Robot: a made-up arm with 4 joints.
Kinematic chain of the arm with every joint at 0, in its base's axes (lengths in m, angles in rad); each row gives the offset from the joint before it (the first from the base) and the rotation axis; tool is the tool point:
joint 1: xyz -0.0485 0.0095 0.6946 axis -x
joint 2: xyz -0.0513 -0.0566 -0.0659 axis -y
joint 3: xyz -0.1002 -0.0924 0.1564 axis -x
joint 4: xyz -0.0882 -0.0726 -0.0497 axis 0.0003 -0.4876 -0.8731
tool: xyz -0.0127 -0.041 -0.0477
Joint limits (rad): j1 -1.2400..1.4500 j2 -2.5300..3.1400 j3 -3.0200..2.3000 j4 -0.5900..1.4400
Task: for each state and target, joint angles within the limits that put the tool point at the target. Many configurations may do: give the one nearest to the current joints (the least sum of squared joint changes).
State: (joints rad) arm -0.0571 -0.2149 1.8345 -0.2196
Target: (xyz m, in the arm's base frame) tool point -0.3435 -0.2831 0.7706
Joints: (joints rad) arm -0.2059 0.1967 1.3243 -0.0920
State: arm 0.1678 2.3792 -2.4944 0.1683
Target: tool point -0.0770 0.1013 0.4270
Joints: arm -0.3867 2.0867 -1.9607 -0.1119
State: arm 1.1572 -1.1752 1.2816 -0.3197
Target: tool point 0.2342 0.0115 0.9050
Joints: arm 1.2977 -1.7964 1.8982 -0.3427
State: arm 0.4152 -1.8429 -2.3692 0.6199
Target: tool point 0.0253 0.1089 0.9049
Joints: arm 0.5890 -1.0967 -3.0200 0.7520
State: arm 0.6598 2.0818 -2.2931 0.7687
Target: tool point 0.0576 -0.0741 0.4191
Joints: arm 0.2780 2.8983 -2.4966 0.7848
